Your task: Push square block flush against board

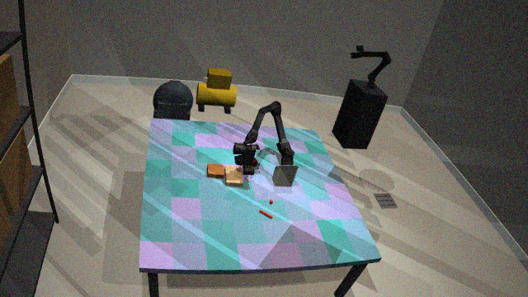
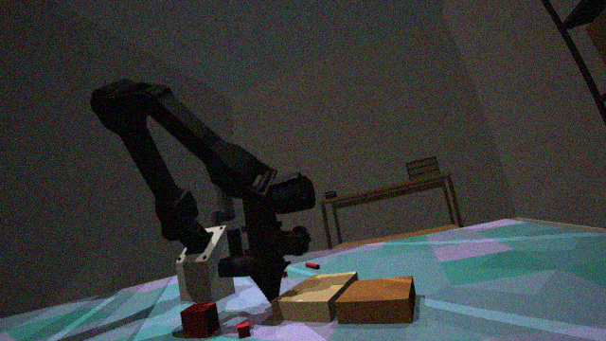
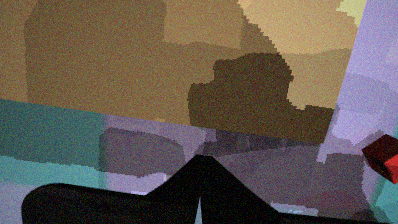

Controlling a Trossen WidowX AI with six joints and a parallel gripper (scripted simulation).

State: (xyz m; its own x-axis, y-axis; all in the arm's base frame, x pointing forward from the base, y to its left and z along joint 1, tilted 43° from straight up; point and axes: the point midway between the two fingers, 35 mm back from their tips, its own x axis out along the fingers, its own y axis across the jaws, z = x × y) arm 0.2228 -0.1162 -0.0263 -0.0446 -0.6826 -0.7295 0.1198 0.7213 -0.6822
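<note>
Right now my gripper tip is 8 cm short of the board, 3 cm to the right of it and 1 cm below it. From my gripper tip the other things lie so: square block (18 cm ahead, 2 cm to the right, 1 cm above); then red stick (5 cm behind, 34 cm to the left).
</note>
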